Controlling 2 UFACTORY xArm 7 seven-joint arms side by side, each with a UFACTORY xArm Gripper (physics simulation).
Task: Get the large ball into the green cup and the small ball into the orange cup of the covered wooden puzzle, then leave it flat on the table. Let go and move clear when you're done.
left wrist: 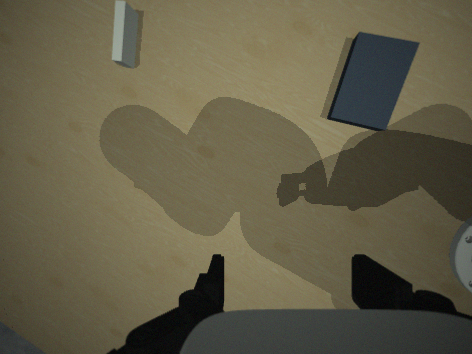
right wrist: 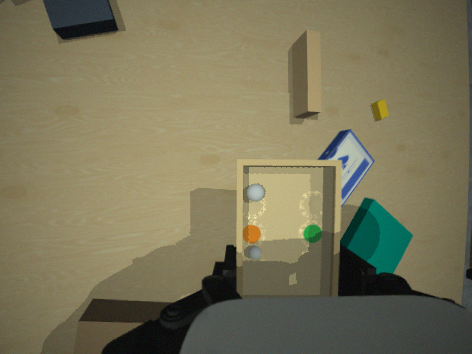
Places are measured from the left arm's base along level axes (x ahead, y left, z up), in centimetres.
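Pixels of known places: left gripper, fingertip midpoint: (left wrist: 287, 276); right gripper, fingertip midpoint: (right wrist: 282, 264).
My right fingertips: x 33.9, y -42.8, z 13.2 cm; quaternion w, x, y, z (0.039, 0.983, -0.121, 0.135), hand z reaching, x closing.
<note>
For each thing: its middle in the pictures, then the offset to it from my right fingertips. "pt": a spot on its surface instead.
- covered wooden puzzle, body centre: (right wrist: 284, 235) dx +0.5, dy +2.2, dz +0.3 cm
- large white ball, body centre: (right wrist: 255, 192) dx -0.6, dy +5.6, dz -0.6 cm
- orange cup, surface spot: (right wrist: 251, 234) pt dx -1.9, dy +3.2, dz +0.3 cm
- small grey ball, body centre: (right wrist: 254, 252) dx -1.7, dy +1.4, dz -0.6 cm
- green cup, surface spot: (right wrist: 312, 233) pt dx +1.9, dy +2.3, dz +1.5 cm
- card box, body centre: (right wrist: 340, 168) dx +17.9, dy +2.6, dz -12.2 cm
- teal box, body centre: (right wrist: 363, 265) dx +19.9, dy -15.2, dz -12.3 cm
- wooden block, body centre: (right wrist: 306, 77) dx +14.2, dy +16.7, dz -11.5 cm
- small yellow block, body centre: (right wrist: 380, 109) dx +28.9, dy +10.3, dz -12.7 cm
- dark blue box, body centre: (left wrist: 369, 84) dx -11.5, dy +30.1, dz -12.3 cm
- brown box, body centre: (right wrist: 132, 339) dx -16.2, dy -10.0, dz -11.4 cm
- white block, body centre: (left wrist: 125, 36) dx +18.9, dy +32.8, dz -12.0 cm
The covered wooden puzzle (right wrist: 339, 200) is in the right wrist view, its rim between the fingers of my right gripper (right wrist: 282, 264), which is shut on it. Its shadow falls apart from it, so it appears raised off the table. Inside, the large white ball (right wrist: 255, 192) is by the left wall, beyond the orange cup (right wrist: 251, 234). The small grey ball (right wrist: 254, 252) is just on the near side of the orange cup. The green cup (right wrist: 312, 233) is at the right, with no ball on it. My left gripper (left wrist: 287, 276) is open and empty above the table.
A card box (right wrist: 352, 157) and a teal box (right wrist: 380, 235) lie right of the puzzle. A wooden block (right wrist: 312, 72), a small yellow block (right wrist: 380, 109) and a dark blue box (right wrist: 82, 15) (left wrist: 374, 80) lie farther off. A brown box (right wrist: 115, 335) is near left. A white block (left wrist: 119, 32) also shows.
</note>
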